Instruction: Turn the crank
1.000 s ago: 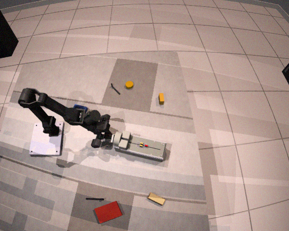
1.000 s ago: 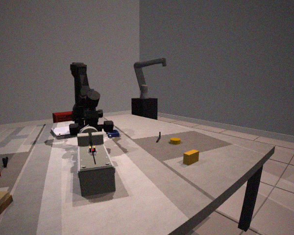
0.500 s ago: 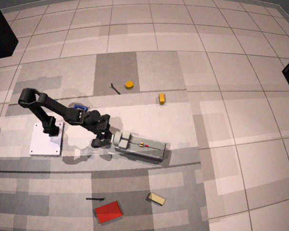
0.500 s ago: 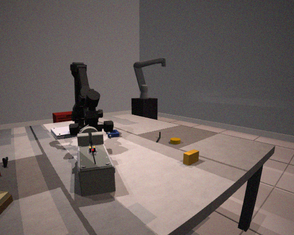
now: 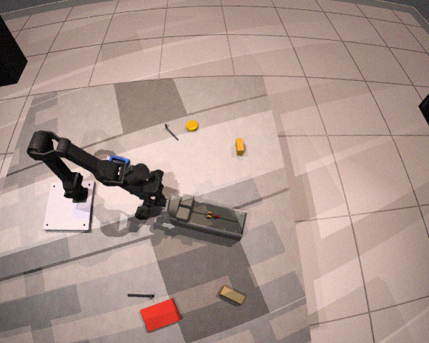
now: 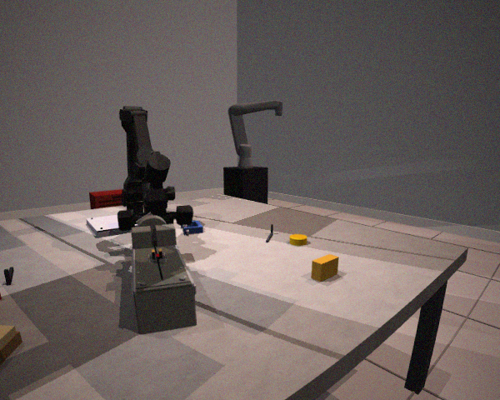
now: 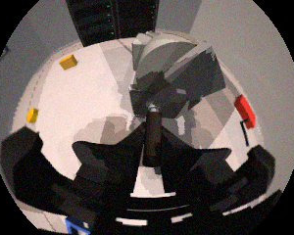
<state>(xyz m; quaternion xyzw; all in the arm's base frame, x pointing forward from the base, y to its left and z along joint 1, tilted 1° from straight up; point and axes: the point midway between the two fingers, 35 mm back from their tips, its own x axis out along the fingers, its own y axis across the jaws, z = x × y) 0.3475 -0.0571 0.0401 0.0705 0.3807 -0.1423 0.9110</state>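
My gripper tip is now 20 mm past the dark crank handle, 10 mm to the right of it and 20 mm below it. The rest, counted from my gripper tip: blue block: 210 mm behind, 200 mm to the left, 30 mm below; then bent black rod: 360 mm to the left, 30 mm below; then red pointer: 180 mm ahead, 70 mm to the right, 40 mm above.
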